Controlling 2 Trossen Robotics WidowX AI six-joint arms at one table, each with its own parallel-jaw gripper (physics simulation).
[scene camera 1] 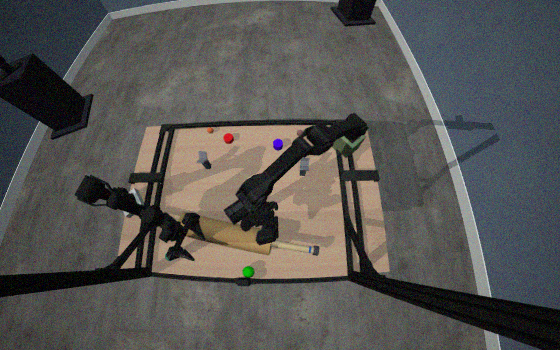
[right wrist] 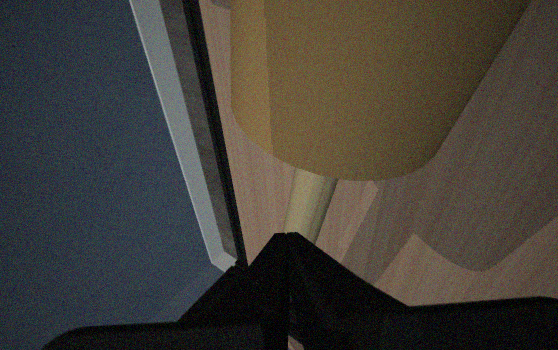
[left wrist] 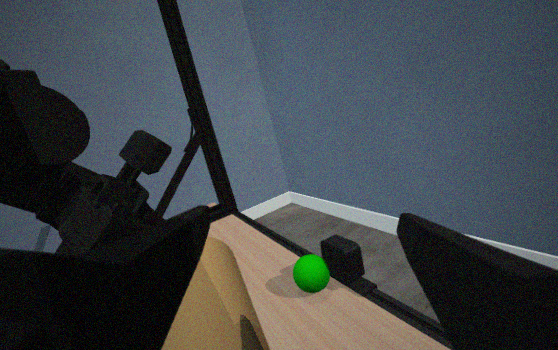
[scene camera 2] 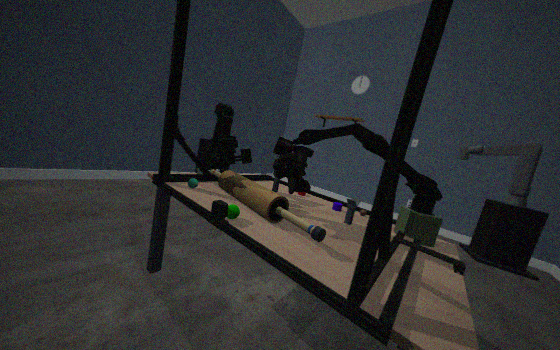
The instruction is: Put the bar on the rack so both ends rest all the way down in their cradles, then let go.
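Seen in the pictures: left gripper, fingertip midpoint: point(scene camera 1: 199, 250) point(left wrist: 305, 219) point(scene camera 2: 231, 158); right gripper, fingertip midpoint: point(scene camera 1: 277, 237) point(right wrist: 285, 244) point(scene camera 2: 290, 193); left arm's base, link origin: point(scene camera 2: 209, 169); right arm's base, link origin: point(scene camera 1: 351, 134) point(scene camera 2: 420, 211).
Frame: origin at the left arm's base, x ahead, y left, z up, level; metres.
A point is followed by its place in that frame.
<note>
The bar point(scene camera 1: 231, 235) @(x 0.330, y -0.434, z 0.063 m) point(scene camera 2: 256, 196) @(x 0.350, y -0.517, z 0.037 m) point(left wrist: 211, 301) @(x 0.323, y -0.448, z 0.059 m) point(right wrist: 347, 94) @(x 0.425, y -0.507, z 0.059 m) is a thick tan roller with thin pale handles. It lies flat on the wooden table point(scene camera 1: 310, 210) @(x 0.649, y -0.540, z -0.035 m) near the front edge. The rack's two grey cradle posts point(scene camera 1: 203, 157) @(x 0.417, y -0.079, z 0.052 m) point(scene camera 1: 304, 165) @(x 0.736, y -0.385, z 0.049 m) stand farther back; one shows in scene camera 2 point(scene camera 2: 350, 210) @(x 0.728, y -0.396, z 0.024 m). My left gripper point(scene camera 1: 185, 237) point(left wrist: 305, 219) @(x 0.219, y -0.423, z 0.138 m) is open, with its fingers spread at the bar's left end. My right gripper point(scene camera 1: 267, 233) @(x 0.461, y -0.547, z 0.078 m) point(scene camera 2: 299, 186) point(right wrist: 285, 244) @(x 0.461, y -0.547, z 0.078 m) is shut and empty, just above the bar's right handle point(scene camera 1: 295, 246) @(x 0.496, y -0.614, z 0.026 m) point(right wrist: 309, 203) @(x 0.474, y -0.587, z 0.026 m).
A green ball point(scene camera 1: 248, 271) @(x 0.293, y -0.577, z 0.011 m) point(scene camera 2: 233, 211) @(x 0.295, y -0.598, z -0.002 m) point(left wrist: 311, 273) @(x 0.281, y -0.561, z 0.002 m) lies by the front frame rail. A red cylinder point(scene camera 1: 228, 138) @(x 0.567, y -0.030, z -0.010 m), a purple cylinder point(scene camera 1: 277, 144) @(x 0.727, y -0.213, z 0.000 m) and an orange ball point(scene camera 1: 210, 130) @(x 0.520, y 0.070, z -0.008 m) stand at the back. A green box point(scene camera 1: 348, 144) @(x 0.942, y -0.439, z 0.081 m) point(scene camera 2: 417, 226) @(x 0.958, y -0.465, z 0.033 m) sits by the right arm's base. A black frame surrounds the table.
</note>
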